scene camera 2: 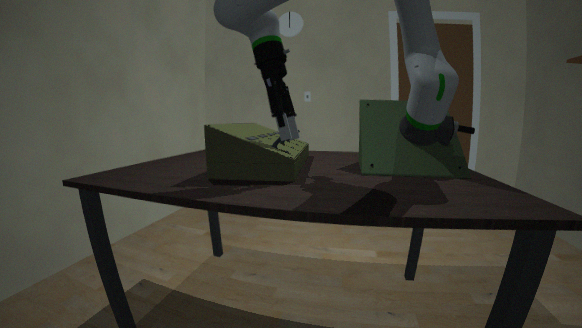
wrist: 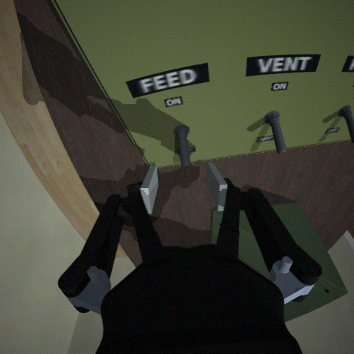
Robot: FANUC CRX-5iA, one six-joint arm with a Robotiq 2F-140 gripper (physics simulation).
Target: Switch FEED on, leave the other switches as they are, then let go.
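Frame: origin at the arm's base, x ahead, y left, z up, level; millimetres.
Where they show: gripper, between the fingertips: (scene camera 2: 291,139) (wrist: 181,173); arm's base, origin of its link: (scene camera 2: 419,129).
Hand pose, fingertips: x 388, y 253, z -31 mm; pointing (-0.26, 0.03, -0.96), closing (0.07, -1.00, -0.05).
Things, the pixels of their centre, and the offset from my fingertips. "*": a spot on its surface instead. Level surfaces: height alone.
- olive switch box, middle of its body: (wrist: 303,58) (scene camera 2: 267,149) 155 mm right, 162 mm ahead, 50 mm down
- FEED lever, middle of its body: (wrist: 183,148) 0 mm left, 37 mm ahead, 2 mm down
- FEED label, middle of its body: (wrist: 167,80) 19 mm left, 118 mm ahead, 3 mm up
- mark, a spot on its surface: (wrist: 173,102) * 13 mm left, 93 mm ahead, 6 mm down
- VENT lever, middle of its body: (wrist: 277,134) 117 mm right, 65 mm ahead, 2 mm down
- third lever, middle of its body: (wrist: 351,126) 233 mm right, 94 mm ahead, 2 mm down
- dark table, height of its surface: 110 mm down
The olive switch box (scene camera 2: 245,157) (wrist: 200,30) stands on the table with its sloped panel up. In the wrist view the FEED lever (wrist: 184,146) is at the panel's lower left corner, under the FEED label (wrist: 168,80). It slants away from its ON mark (wrist: 173,102). The VENT lever (wrist: 276,132) and part of a third lever (wrist: 348,122) slant the same way. My gripper (scene camera 2: 289,136) (wrist: 181,173) is open and empty, its fingertips low over the box's lower edge. In the wrist view the FEED lever's end lies just above the gap between the fingers; contact cannot be told.
A green angled block (scene camera 2: 381,135) (wrist: 295,235) stands on the dark table (scene camera 2: 240,197) (wrist: 175,220), with the arm's grey joint (scene camera 2: 425,95) in front of it. In the wrist view the table's curved edge runs down the left side. A door (scene camera 2: 459,75) is behind.
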